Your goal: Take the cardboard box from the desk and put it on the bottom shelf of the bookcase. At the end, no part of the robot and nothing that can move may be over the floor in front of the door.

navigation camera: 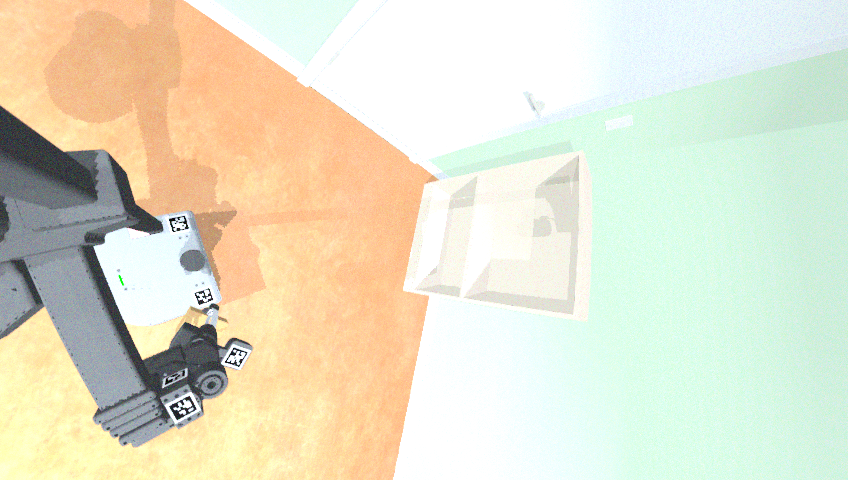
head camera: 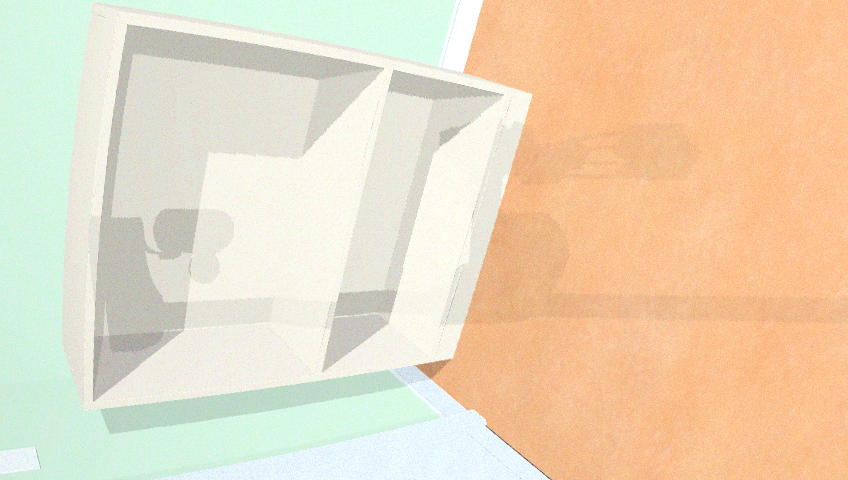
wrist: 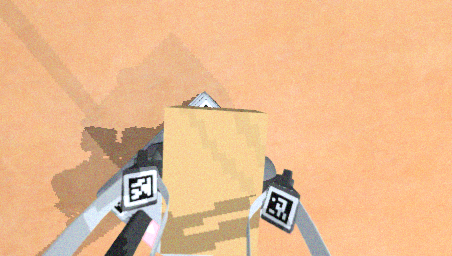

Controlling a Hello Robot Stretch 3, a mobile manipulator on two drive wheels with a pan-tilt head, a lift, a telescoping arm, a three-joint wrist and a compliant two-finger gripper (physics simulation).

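Places are measured from the robot's base along level axes (x down, y right, z back), in centimetres.
Pixels of known places: gripper, fingertip midpoint: (navigation camera: 201,323) (wrist: 215,164); robot's base, origin of the base link: (navigation camera: 192,258).
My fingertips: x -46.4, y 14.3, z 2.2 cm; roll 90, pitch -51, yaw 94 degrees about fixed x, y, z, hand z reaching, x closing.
Ahead of a thing's pixels: the offset from my fingertips to its top centre. "spot": to the spot under its first point. Level surfaces: height alone.
The tan cardboard box @[dx -5.0, dy +0.0, dz -0.2 cm] (navigation camera: 189,318) (wrist: 215,140) is between the two fingers of my gripper (navigation camera: 205,316) (wrist: 215,164), which is shut on its sides. In the navigation view they are beside the base's lower right corner, above the floor. Part of the box is hidden by a finger there. The cream bookcase (head camera: 79,208) (navigation camera: 583,237) stands against the green wall, appearing turned sideways. Its bottom shelf @[dx +36.4 cm] (head camera: 443,237) (navigation camera: 429,231) is at the floor end; no box shows on it. The pale door (head camera: 416,449) (navigation camera: 476,77) is beside the bookcase. The desk does not show.
My base (navigation camera: 157,276) and arm (navigation camera: 86,327) are at the left of the navigation view, apart from the bookcase. The orange floor @[dx +46.4 cm] (head camera: 684,356) (navigation camera: 333,267) lies between them and also borders the door. Shadows fall across the floor and bookcase. The door handle @[spot: dx -45.9, dy -48.6, dz -121.3 cm] (navigation camera: 534,105) sticks out.
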